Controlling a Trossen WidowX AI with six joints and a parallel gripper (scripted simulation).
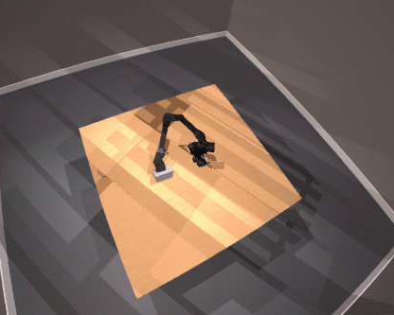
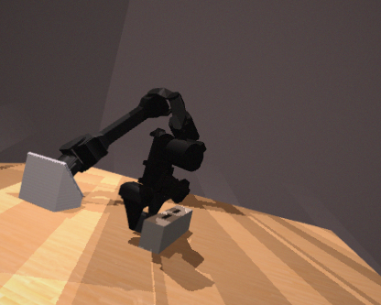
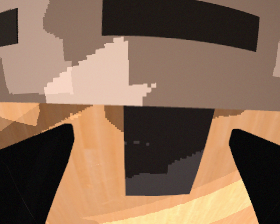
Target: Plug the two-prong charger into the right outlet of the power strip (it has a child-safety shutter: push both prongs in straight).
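Now: the black two-prong charger 2 cm ahead of my gripper tip and 1 cm above it.
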